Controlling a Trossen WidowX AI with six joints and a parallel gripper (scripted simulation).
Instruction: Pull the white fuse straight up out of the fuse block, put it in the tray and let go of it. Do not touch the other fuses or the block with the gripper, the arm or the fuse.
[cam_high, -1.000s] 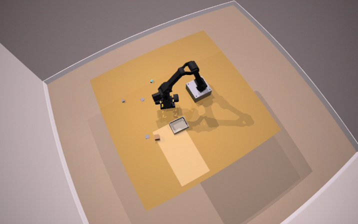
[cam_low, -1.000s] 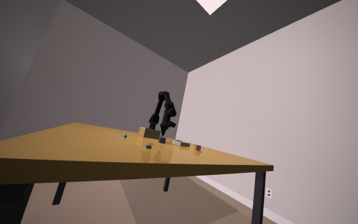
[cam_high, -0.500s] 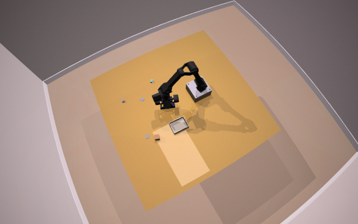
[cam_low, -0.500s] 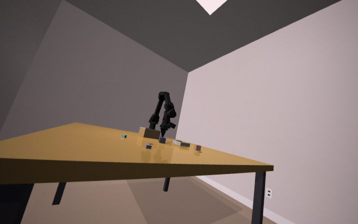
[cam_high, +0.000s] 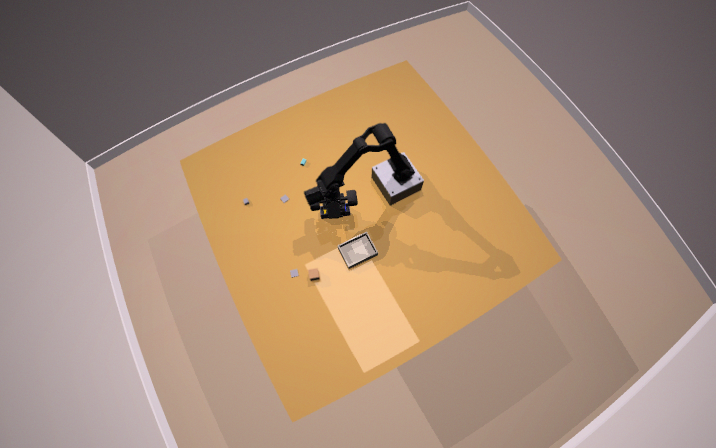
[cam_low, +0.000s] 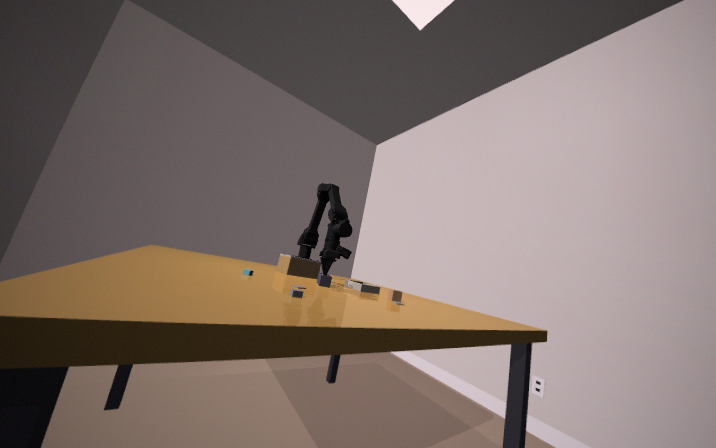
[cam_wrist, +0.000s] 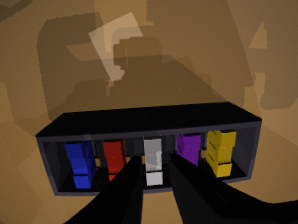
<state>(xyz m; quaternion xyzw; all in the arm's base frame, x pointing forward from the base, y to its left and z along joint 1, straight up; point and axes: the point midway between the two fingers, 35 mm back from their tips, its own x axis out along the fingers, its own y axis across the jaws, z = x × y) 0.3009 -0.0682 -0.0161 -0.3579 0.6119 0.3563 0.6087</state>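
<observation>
Now: gripper tip 1 cm above the white fuse. Round my gripper tip: shallow grey tray (19 cm to the left, 3 cm below, 3 cm ahead).
</observation>
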